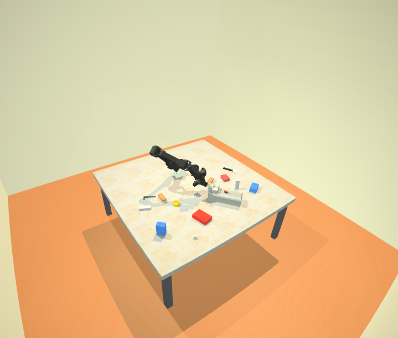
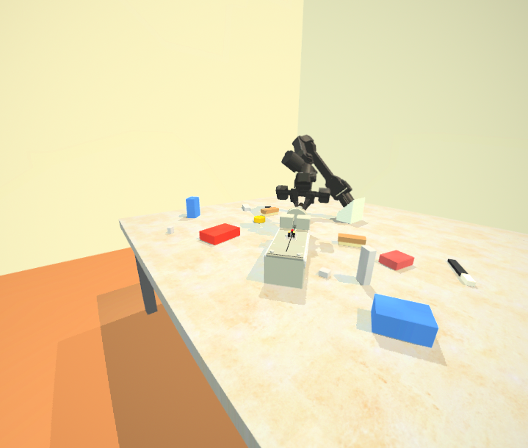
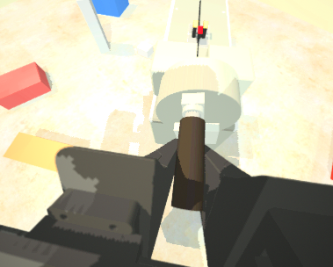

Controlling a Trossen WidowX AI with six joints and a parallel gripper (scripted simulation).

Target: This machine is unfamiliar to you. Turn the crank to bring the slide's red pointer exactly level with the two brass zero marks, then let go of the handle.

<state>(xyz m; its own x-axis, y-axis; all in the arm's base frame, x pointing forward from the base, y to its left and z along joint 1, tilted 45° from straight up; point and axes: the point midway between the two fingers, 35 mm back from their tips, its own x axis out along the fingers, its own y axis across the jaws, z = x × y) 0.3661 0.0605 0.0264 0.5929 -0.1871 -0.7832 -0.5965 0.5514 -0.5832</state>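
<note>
Right now the crank is 10 mm above my gripper tip. Also, from my gripper tip: brown crank handle (10 mm behind, 10 mm to the right, 20 mm above); then red pointer (130 mm ahead, 90 mm to the left, 10 mm below); then yellow disc (30 mm behind, 260 mm to the right, 80 mm below).
</note>
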